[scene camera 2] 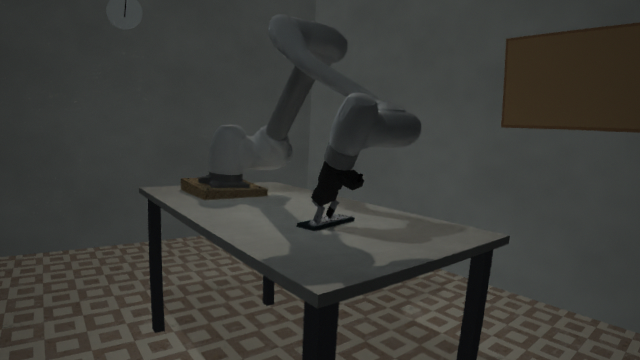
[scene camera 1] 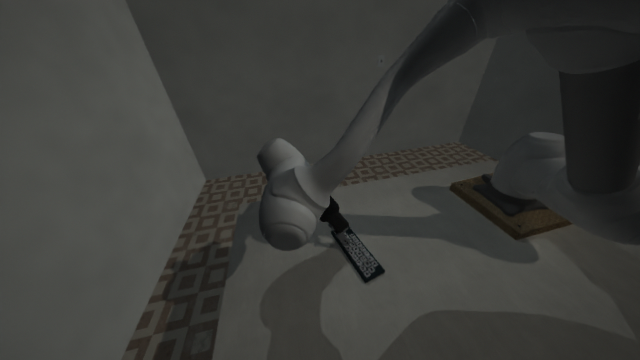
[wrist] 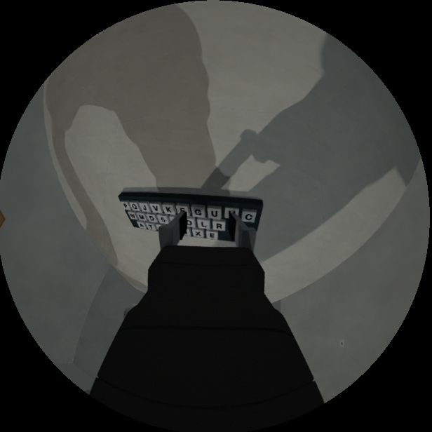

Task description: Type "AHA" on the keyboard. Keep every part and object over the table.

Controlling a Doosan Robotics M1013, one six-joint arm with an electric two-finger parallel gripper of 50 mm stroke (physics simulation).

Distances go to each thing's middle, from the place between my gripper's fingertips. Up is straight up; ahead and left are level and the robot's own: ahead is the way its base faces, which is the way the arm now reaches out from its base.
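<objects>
Keyboard (scene camera 1: 357, 253): 20 mm below my hand, 30 mm behind it, 40 mm to the left of it.
</objects>
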